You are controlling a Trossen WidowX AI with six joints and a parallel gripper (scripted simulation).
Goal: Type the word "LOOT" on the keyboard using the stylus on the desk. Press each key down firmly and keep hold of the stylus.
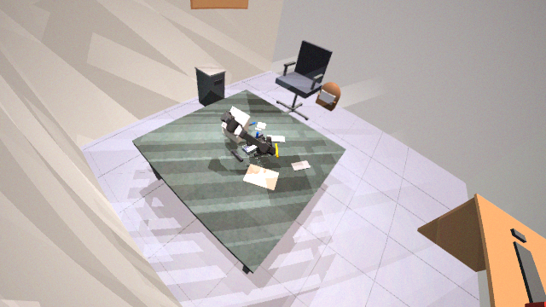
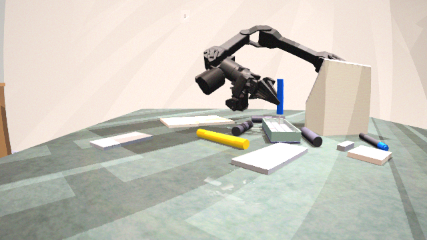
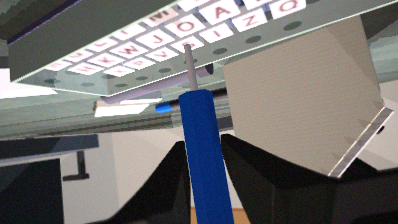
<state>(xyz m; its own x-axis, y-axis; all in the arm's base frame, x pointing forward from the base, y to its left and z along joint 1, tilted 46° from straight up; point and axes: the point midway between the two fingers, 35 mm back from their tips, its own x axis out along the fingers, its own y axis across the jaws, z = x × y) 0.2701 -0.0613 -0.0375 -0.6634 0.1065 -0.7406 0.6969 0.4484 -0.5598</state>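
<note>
My gripper tip is now 10 mm to the left of the keyboard and 70 mm above it. Also, from my gripper tip: thin white tip: 50 mm below; yellow cylinder: 170 mm ahead, 60 mm to the left, 70 mm below; blue stylus: 10 mm below.
</note>
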